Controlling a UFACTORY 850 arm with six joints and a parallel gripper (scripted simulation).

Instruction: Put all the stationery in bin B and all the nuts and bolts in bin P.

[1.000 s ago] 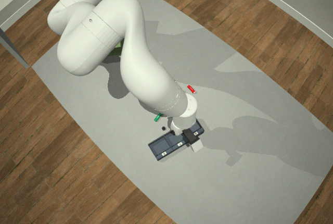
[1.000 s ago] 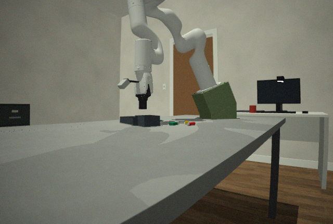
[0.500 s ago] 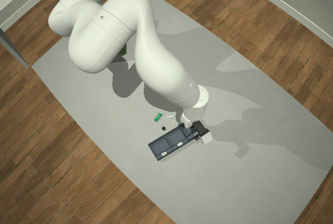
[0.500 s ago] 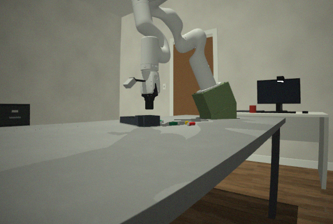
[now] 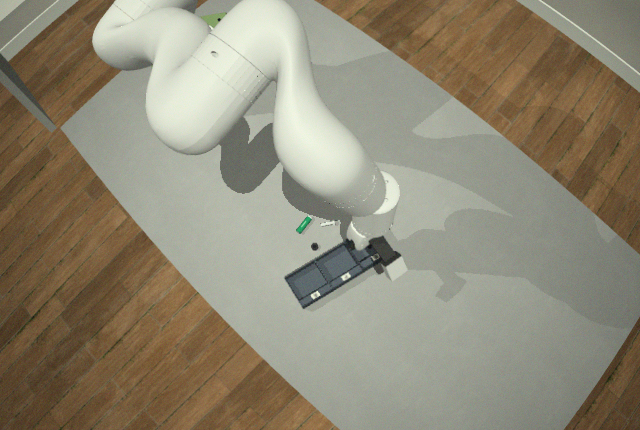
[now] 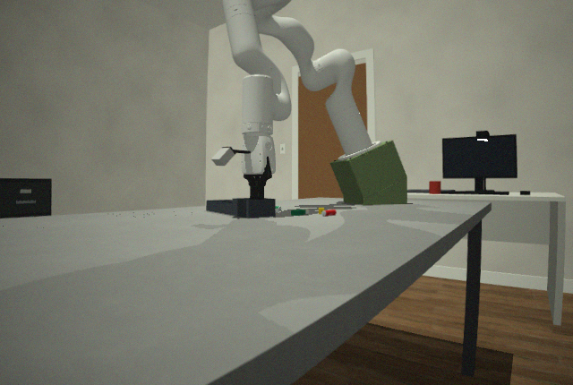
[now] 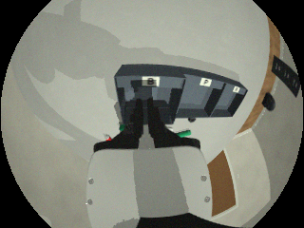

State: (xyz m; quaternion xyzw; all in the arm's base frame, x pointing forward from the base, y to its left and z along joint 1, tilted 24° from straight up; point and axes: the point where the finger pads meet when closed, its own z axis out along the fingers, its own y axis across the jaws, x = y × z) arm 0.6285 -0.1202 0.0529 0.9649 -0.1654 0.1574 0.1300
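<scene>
Right now my hand is 11 cm past the white bolt and 5 cm above it. Also, from my hand: green block: 10 cm behind, 9 cm to the left, 5 cm below; black nut: 11 cm behind, 7 cm to the right, 6 cm below; dark bin row: 8 cm to the right, 4 cm below, 3 cm behind.
</scene>
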